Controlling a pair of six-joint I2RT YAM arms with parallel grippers.
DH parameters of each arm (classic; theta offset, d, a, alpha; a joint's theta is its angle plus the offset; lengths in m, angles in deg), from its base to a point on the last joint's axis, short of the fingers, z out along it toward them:
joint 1: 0 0.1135 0.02 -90
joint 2: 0 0 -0.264 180
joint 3: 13.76 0 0.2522 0
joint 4: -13.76 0 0.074 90
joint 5: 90 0 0 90
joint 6: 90 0.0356 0 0
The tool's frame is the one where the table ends.
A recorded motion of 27 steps. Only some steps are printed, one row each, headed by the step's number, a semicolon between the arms.
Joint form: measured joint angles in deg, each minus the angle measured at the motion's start. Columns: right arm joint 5, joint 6, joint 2, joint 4, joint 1, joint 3; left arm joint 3, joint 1, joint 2, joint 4, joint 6, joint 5.
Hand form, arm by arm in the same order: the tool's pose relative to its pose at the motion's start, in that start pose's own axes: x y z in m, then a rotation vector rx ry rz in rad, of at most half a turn. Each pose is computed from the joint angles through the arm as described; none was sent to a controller.
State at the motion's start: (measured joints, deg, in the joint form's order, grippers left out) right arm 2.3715 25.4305 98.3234 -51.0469 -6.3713 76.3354; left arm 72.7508 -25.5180 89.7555 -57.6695 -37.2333 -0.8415
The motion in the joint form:
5: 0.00 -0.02 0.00 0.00 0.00 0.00; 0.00 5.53 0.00 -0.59 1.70 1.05
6: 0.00 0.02 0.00 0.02 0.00 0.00; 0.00 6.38 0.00 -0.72 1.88 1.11
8: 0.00 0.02 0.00 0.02 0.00 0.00; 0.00 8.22 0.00 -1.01 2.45 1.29
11: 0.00 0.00 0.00 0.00 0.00 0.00; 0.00 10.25 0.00 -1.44 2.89 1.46
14: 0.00 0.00 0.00 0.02 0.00 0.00; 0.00 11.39 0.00 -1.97 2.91 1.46
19: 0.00 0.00 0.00 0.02 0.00 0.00; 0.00 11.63 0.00 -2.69 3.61 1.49
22: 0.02 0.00 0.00 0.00 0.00 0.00; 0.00 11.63 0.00 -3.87 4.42 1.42
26: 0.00 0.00 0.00 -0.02 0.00 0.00; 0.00 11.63 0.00 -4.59 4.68 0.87
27: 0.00 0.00 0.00 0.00 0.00 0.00; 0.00 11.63 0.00 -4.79 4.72 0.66
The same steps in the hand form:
5: 0.0000 0.0000 0.0000 0.0000 0.0000 -0.0003; -0.0151 0.0239 0.0000 -0.0118 0.0047 -0.0635
6: 0.0000 0.0000 0.0000 -0.0001 -0.0003 0.0004; -0.0171 0.0277 0.0000 -0.0153 0.0050 -0.0747
8: 0.0000 0.0000 0.0000 -0.0001 -0.0003 0.0004; -0.0214 0.0362 -0.0002 -0.0221 0.0063 -0.0959
11: 0.0000 0.0000 0.0000 0.0000 0.0000 0.0000; -0.0257 0.0458 -0.0005 -0.0308 0.0091 -0.1226
14: 0.0000 0.0000 0.0000 -0.0001 -0.0003 0.0000; -0.0274 0.0515 -0.0007 -0.0396 0.0142 -0.1417
19: 0.0000 0.0000 0.0000 -0.0001 -0.0003 0.0000; -0.0267 0.0532 -0.0008 -0.0461 0.0250 -0.1339
22: 0.0000 0.0000 0.0000 0.0003 -0.0001 0.0000; -0.0247 0.0542 -0.0010 -0.0571 0.0426 -0.1202
26: 0.0000 0.0000 0.0000 0.0001 0.0003 0.0000; -0.0236 0.0551 -0.0011 -0.0715 0.0490 -0.1156
27: 0.0000 0.0000 0.0000 0.0000 0.0000 0.0000; -0.0233 0.0554 -0.0011 -0.0764 0.0503 -0.1148

